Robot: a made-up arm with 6 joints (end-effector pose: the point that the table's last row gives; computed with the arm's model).
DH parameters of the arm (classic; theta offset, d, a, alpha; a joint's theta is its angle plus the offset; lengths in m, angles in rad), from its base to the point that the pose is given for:
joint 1: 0 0.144 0 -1.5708
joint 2: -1.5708 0 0.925 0
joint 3: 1.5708 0.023 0 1.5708
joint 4: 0 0.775 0 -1.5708
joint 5: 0 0 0 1.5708
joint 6: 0 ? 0 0
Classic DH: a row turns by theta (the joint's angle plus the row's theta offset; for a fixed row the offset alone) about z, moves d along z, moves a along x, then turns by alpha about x.
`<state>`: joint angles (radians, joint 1 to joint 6).
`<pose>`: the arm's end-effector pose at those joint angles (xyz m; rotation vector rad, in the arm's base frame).
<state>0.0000 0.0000 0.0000 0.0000 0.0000 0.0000</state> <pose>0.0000 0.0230 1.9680 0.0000 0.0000 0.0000</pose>
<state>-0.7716 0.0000 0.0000 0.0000 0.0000 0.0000</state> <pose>0.0160 0.0165 1.9680 0.0000 0.0000 -0.7716</pose>
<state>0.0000 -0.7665 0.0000 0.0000 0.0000 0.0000</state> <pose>-1.2652 0.0230 1.4579 0.0000 -0.7665 0.0000</pose>
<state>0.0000 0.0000 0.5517 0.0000 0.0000 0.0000</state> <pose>0.4712 0.0230 1.8346 0.0000 0.5517 0.0000</pose>
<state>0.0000 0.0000 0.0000 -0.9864 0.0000 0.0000</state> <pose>0.0000 0.0230 1.9680 0.0000 0.0000 -0.9864</pose>
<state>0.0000 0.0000 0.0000 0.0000 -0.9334 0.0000</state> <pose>-0.0997 0.0230 1.9178 0.0000 -0.9334 0.0000</pose>
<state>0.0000 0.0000 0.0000 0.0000 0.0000 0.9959</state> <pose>0.0000 0.0230 1.9680 0.0000 0.0000 0.9959</pose>
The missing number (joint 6, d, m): 0.124
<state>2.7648 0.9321 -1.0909 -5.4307 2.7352 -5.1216</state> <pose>-0.6450 0.1908 1.3533 2.6332 -0.9033 -0.6199</pose>
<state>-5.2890 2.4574 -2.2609 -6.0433 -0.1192 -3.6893</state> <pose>0.3903 0.6360 0.3108 -0.1060 -0.0345 -2.4561</pose>
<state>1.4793 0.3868 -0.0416 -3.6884 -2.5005 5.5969</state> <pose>0.0737 0.6331 1.6150 1.9838 2.2046 0.5447</pose>
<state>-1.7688 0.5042 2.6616 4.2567 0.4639 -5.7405</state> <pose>-0.1148 -0.4358 0.0677 -0.3777 -2.6812 0.2162</pose>
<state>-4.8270 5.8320 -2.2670 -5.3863 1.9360 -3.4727</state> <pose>-0.2008 -0.7514 0.3399 1.2938 0.1968 -2.4231</pose>
